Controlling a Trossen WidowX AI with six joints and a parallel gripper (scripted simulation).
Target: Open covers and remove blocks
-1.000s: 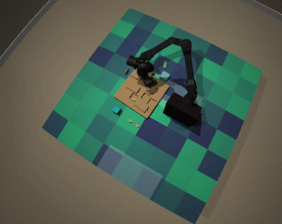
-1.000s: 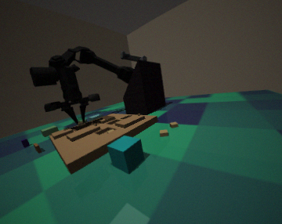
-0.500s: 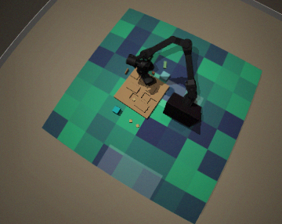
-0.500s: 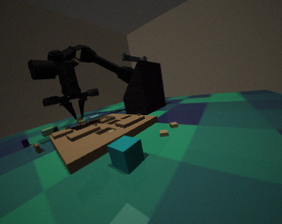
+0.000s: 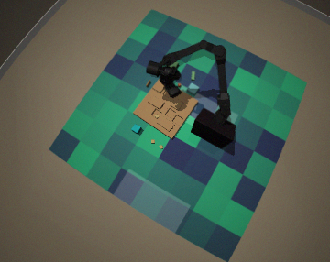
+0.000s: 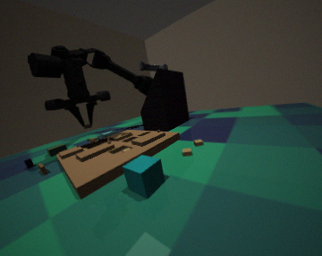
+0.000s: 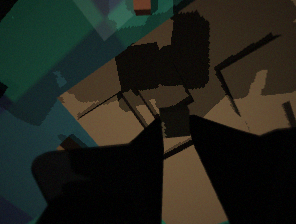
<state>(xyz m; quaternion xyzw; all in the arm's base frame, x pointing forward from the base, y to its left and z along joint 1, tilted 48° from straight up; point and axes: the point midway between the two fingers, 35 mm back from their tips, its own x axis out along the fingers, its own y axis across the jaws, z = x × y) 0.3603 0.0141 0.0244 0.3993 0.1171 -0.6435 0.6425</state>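
The light teal block lies 110 mm behind my gripper tip, 120 mm to the right of it and 80 mm below it. From my gripper tip the other things lie so: green block 110 mm ahead, 190 mm to the right, 80 mm below; then brown block 150 mm ahead, 20 mm to the left, 80 mm below; then orange block 20 mm behind, 90 mm to the right, 80 mm below.
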